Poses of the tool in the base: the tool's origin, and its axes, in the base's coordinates. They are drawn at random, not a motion.
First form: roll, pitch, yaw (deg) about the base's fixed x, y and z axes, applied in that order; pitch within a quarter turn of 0, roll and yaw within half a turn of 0; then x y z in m.
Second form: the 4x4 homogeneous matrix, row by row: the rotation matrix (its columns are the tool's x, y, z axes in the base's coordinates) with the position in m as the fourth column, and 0 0 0 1 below. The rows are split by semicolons. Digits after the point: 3 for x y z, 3 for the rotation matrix.
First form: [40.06, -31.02, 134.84, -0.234, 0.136, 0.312]
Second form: -0.604, -0.309, 0.734, -0.234; 0.608, -0.775, 0.174, 0.136; 0.515, 0.552, 0.656, 0.312; 0, 0, 0, 1
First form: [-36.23, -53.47, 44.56, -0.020, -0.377, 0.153]
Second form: 0.424, -0.228, -0.877, -0.020; 0.418, 0.908, -0.034, -0.377; 0.804, -0.352, 0.480, 0.153; 0, 0, 0, 1
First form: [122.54, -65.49, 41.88, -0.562, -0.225, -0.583]
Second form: 0.309, -0.212, 0.927, -0.562; 0.277, -0.913, -0.301, -0.225; 0.910, 0.350, -0.223, -0.583; 0, 0, 0, 1
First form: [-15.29, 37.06, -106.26, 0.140, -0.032, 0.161]
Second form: -0.223, 0.971, 0.090, 0.140; -0.766, -0.118, -0.632, -0.032; -0.603, -0.210, 0.770, 0.161; 0, 0, 0, 1
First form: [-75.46, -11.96, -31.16, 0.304, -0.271, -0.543]
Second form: 0.837, 0.302, 0.456, 0.304; -0.506, 0.111, 0.855, -0.271; 0.207, -0.947, 0.246, -0.543; 0, 0, 0, 1
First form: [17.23, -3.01, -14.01, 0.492, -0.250, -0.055]
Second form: 0.969, 0.216, -0.120, 0.492; -0.242, 0.930, -0.275, -0.250; 0.053, 0.296, 0.954, -0.055; 0, 0, 0, 1
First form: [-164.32, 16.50, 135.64, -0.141, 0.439, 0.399]
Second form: -0.686, 0.728, 0.007, -0.141; 0.670, 0.635, -0.384, 0.439; -0.284, -0.259, -0.923, 0.399; 0, 0, 0, 1
